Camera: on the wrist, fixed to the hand. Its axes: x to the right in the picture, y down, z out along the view.
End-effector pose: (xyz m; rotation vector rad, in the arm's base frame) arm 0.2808 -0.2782 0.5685 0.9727 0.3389 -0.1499
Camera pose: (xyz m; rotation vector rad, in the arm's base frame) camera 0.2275 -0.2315 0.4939 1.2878 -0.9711 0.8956
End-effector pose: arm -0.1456 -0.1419 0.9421 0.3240 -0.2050 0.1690
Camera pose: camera -0.1431 -0.1594 0.8408 0.5388 -0.9395 1.6127
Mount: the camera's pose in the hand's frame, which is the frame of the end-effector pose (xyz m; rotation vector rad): -0.0228 -0.0470 -0.0886 0.3795 -0.5421 1.4867
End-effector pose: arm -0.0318 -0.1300 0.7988 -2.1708 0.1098 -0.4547
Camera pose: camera -0.0889 -0.1638 0.8774 -1.2617 1.1033 0.8710
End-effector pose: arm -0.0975 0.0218 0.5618 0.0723 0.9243 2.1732
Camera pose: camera -0.0805 -0.0249 0.4718 -1.4651 -0.7796 -2.1235
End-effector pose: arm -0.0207 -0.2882 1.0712 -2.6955 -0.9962 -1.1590
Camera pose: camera -0.1159 -0.2879 1.1103 -2.3448 0.7526 0.0587
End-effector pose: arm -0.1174 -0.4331 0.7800 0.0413 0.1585 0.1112
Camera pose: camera -0.1489 -0.4795 0.6938 0.5625 -0.4315 1.5384
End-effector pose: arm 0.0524 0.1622 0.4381 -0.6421 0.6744 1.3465
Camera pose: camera 0.0909 0.0753 0.3987 0.7419 0.9352 2.4834
